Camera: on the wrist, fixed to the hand. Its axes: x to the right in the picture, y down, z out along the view.
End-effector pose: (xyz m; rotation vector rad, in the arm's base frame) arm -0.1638 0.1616 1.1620 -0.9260 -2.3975 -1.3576
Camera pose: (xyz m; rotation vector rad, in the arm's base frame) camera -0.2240 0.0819 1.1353 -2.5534 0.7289 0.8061
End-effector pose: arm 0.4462 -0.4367 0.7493 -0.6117 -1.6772 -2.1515
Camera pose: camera 0.3942 -0.4724 0.6674 -1.8829 0.2812 0.7165
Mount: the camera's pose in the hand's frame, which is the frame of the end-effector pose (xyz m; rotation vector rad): 0.0009 -0.0855 -0.0581 -0.2020 1.0147 -2.8890
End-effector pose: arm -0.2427 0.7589 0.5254 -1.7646 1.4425 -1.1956
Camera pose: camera -0.2551 0.7871 0.6241 0.9188 1.0938 1.0576
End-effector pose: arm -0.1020 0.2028 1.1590 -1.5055 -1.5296 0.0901
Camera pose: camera -0.1275 0.1517 1.2452 1.4476 -1.2386 -1.9150
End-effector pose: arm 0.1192 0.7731 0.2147 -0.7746 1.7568 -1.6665
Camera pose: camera 0.0760 0.8065 0.3025 0.9474 0.2369 0.7534
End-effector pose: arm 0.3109 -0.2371 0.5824 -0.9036 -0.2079 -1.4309
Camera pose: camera 0.2114 -0.2650 0.5793 -0.5579 0.2815 1.8337
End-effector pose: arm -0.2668 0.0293 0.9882 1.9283 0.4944 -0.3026
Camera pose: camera -0.3073 0.1121 0.9414 0.4656 -2.7952 0.6636
